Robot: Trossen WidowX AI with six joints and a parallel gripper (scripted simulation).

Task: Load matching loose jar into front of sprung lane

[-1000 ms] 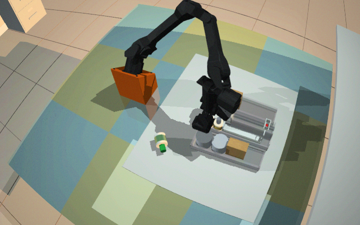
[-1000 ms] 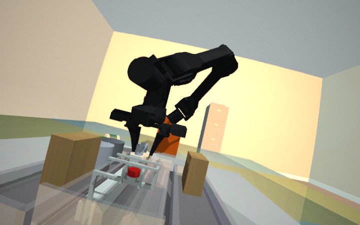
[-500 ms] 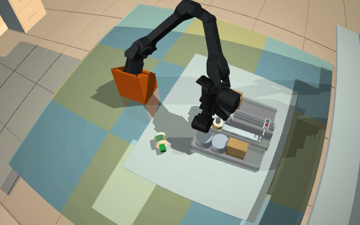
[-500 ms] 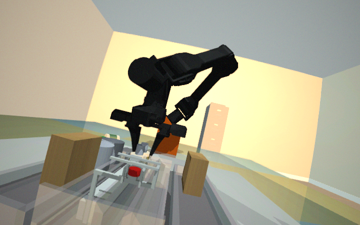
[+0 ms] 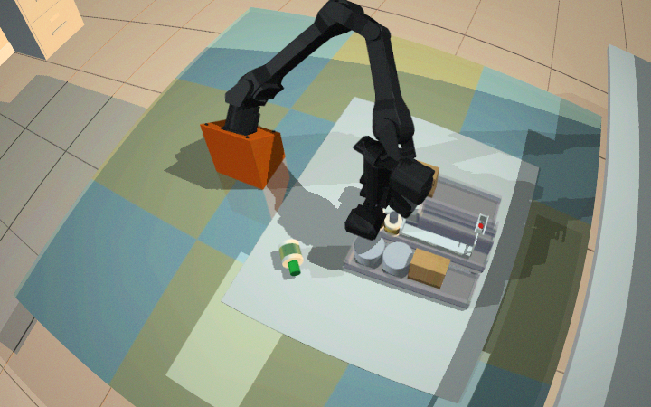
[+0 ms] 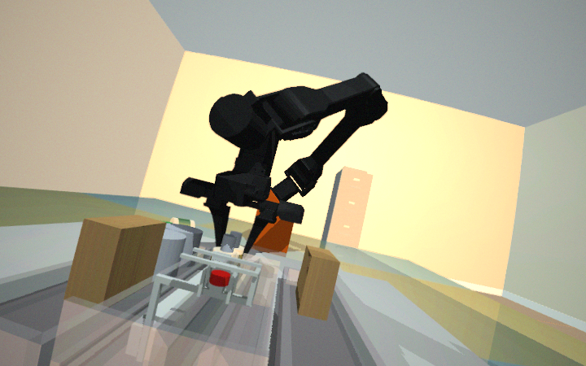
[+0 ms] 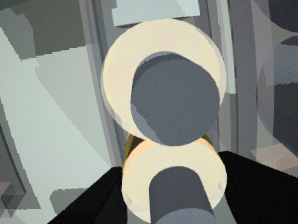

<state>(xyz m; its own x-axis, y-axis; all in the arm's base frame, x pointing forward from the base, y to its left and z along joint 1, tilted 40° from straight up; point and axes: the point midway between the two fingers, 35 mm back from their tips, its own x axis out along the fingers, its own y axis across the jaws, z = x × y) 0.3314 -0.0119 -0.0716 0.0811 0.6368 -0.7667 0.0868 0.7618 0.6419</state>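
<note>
Now: the sprung lane 15 cm ahead of my gripper tip, 1 cm to the left of it and 1 cm below it. The rest, counted from my gripper tip: red marker: 22 cm ahead, 2 cm to the left, 4 cm above.
</note>
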